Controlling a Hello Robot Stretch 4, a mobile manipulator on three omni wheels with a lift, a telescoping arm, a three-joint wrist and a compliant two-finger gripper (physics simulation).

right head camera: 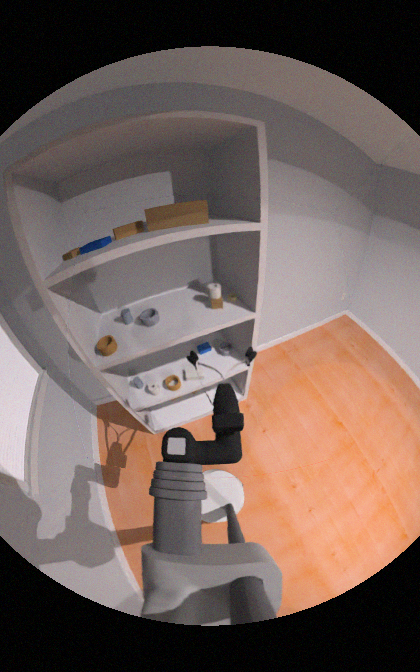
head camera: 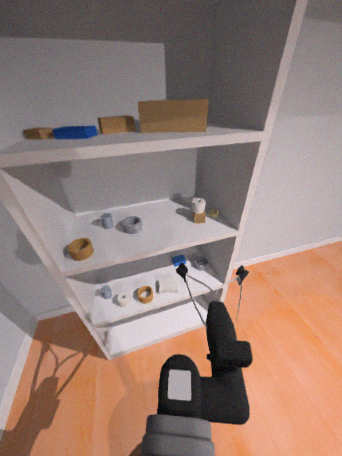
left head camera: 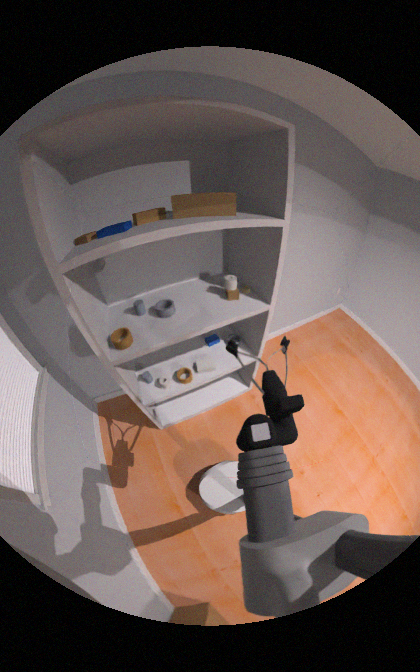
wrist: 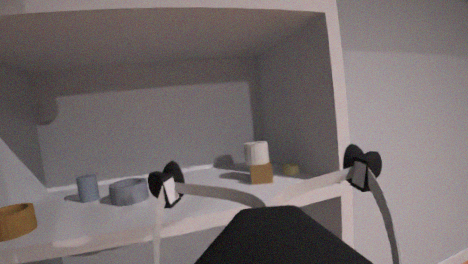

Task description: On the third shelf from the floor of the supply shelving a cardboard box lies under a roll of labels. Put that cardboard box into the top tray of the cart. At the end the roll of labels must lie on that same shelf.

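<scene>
The small brown cardboard box sits near the right end of the third shelf. The white roll of labels stands upright on top of it. My gripper is open and empty, its fingertips wide apart. It is in front of the shelving, outside it. In the wrist view the box and roll appear between the fingertips, farther back. The cart does not show in these views.
A yellowish ring lies right of the box, near the shelving's side panel. A grey ring, grey cylinder and orange ring are farther left. A large carton sits on the shelf above.
</scene>
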